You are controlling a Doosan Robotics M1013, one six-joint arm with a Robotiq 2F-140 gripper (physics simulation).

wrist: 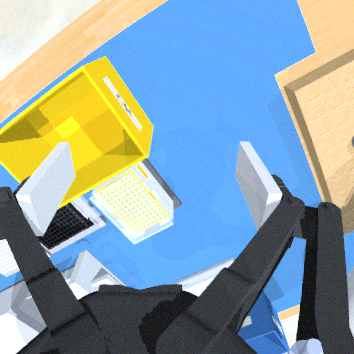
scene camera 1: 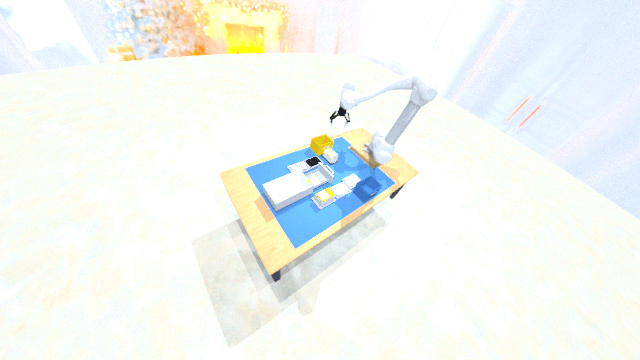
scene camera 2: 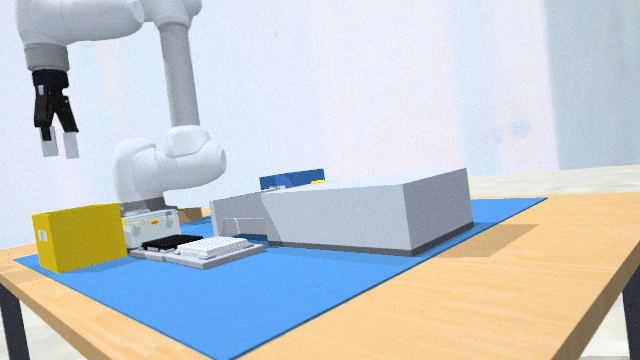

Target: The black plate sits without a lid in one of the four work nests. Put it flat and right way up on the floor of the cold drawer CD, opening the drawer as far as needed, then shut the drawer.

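Places are measured from the arm's base along level axes (x back, y down, z right), in millimetres.
Pixels of known places: gripper, between the fingertips: [wrist: 154,158] [scene camera 1: 337,127] [scene camera 2: 62,157].
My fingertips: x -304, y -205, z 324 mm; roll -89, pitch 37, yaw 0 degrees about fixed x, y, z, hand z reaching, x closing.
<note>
Ahead of a thing's pixels: the offset from my fingertips to its top centre. "spot": to the spot under its first point.
The black plate @[dy +222, dx -329, dz -71 mm] [scene camera 1: 313,161] [scene camera 2: 172,242] [wrist: 67,226] sits without a lid in a nest beside a white plate @[dy +222, dx -494, dz -58 mm] [scene camera 1: 298,167] [scene camera 2: 215,246]. In the wrist view it is partly hidden by the yellow bin and a finger. A drawer @[spot: dy +162, dx -375, dz -287 mm] [scene camera 1: 327,172] [scene camera 2: 235,212] stands pulled out of the white cabinet @[dy +142, dx -723, dz -227 mm] [scene camera 1: 287,190] [scene camera 2: 340,215]; a small yellow mark shows near its inner end, and no label is readable. My gripper [scene camera 1: 340,124] [scene camera 2: 60,150] [wrist: 154,158] is open and empty, pointing down, high above the table near the yellow bin, apart from the plate.
The yellow bin @[dy +128, dx -130, dz +38 mm] [scene camera 1: 321,144] [scene camera 2: 90,237] [wrist: 112,162] stands near the black plate, beside a clear box with a yellow dotted top @[dy +171, dx -150, dz -113 mm] [scene camera 1: 330,156] [wrist: 132,205]. Beyond the drawer are white nests @[dy +222, dx -359, dz -449 mm] [scene camera 1: 341,190], a yellow-topped item @[dy +171, dx -538, dz -435 mm] [scene camera 1: 325,195] and a blue bin @[dy +128, dx -196, dz -597 mm] [scene camera 1: 368,186] [scene camera 2: 292,179] [wrist: 262,327].
</note>
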